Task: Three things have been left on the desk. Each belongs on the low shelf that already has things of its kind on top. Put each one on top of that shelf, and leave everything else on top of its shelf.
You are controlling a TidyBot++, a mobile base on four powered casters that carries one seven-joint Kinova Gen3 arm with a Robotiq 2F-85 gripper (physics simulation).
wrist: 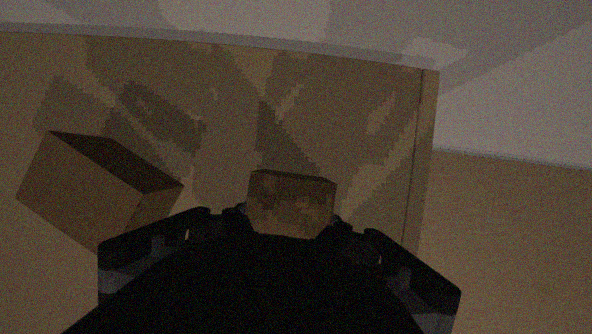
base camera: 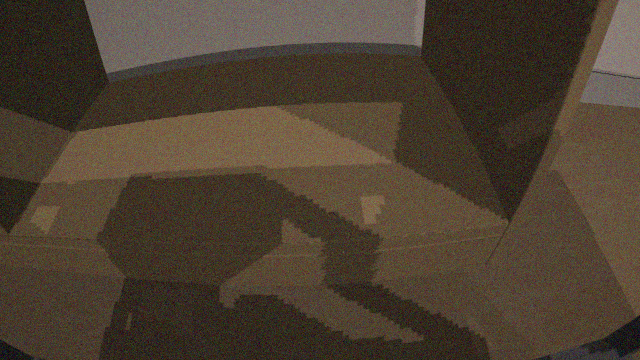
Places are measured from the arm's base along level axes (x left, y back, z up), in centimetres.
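Pixels of known places: gripper, between the fingertips: (wrist: pixel 288 213).
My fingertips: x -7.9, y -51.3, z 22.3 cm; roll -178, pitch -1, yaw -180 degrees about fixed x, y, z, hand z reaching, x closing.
Behind a point stands the place of what it marks.
My gripper (wrist: pixel 288 213) @[z 22.4, x -7.9, y -51.3 cm] is shut on a brown block with a mottled face (wrist: pixel 291 204) @[z 26.3, x -8.0, y -53.1 cm], low in the middle of the wrist view. Beneath and beyond it is a wooden top (wrist: pixel 225 135) @[z 21.3, x -0.9, y -57.7 cm] against the wall, its right edge to the right of the gripper. Another brown block (wrist: pixel 82 187) @[z 26.3, x 7.3, y -52.2 cm] is on this top, to the left of the gripper and apart from the held block. The fingers hide part of its lower right. The gap between the held block and the top is hard to judge. The gripper does not show in the base camera view.
In the base camera view, a dark upright panel (base camera: pixel 505 65) @[z -19.3, x -19.6, y -39.9 cm] stands at the right and another dark panel (base camera: pixel 45 55) @[z -18.3, x 38.7, y -51.4 cm] at the left, with a pale wall (base camera: pixel 260 25) @[z -26.5, x 8.0, y -69.0 cm] behind. Shadows lie across the wooden floor. In the wrist view, floor (wrist: pixel 510 225) @[z -39.7, x -112.9, y -39.6 cm] shows right of the top.
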